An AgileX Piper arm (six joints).
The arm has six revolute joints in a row. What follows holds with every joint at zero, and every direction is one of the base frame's. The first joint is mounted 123 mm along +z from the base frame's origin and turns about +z. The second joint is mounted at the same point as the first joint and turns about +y. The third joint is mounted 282.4 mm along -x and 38.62 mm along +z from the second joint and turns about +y. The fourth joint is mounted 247.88 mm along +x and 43.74 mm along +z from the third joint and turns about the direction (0.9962, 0, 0.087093). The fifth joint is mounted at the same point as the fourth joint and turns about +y. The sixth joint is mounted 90.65 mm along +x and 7.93 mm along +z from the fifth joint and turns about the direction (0.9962, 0, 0.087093). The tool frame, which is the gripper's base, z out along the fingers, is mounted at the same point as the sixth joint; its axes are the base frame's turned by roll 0, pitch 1.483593 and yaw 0 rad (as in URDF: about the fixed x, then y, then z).
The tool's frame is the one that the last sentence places.
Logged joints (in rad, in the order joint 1, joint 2, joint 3, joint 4, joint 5, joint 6), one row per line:
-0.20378 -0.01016 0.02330 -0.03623 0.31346 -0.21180
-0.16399 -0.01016 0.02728 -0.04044 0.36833 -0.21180
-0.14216 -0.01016 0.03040 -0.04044 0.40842 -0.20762
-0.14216 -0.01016 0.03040 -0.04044 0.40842 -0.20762
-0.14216 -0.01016 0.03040 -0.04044 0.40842 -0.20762
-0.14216 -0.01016 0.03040 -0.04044 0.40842 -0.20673
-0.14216 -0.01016 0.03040 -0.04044 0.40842 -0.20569
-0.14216 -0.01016 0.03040 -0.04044 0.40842 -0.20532
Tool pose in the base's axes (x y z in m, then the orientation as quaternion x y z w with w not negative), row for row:
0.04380 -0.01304 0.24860 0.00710 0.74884 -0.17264 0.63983
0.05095 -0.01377 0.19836 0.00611 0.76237 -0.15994 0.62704
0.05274 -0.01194 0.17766 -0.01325 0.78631 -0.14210 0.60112
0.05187 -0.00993 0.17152 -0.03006 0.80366 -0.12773 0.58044
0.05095 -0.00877 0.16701 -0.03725 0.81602 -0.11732 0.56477
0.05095 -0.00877 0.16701 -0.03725 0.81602 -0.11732 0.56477
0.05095 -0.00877 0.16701 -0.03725 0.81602 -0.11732 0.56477
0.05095 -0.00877 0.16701 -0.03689 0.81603 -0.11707 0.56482
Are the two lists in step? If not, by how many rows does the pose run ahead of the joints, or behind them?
The pose runs 2 rows behind the joints: the pose in row i belongs to the joints in row i - 2.
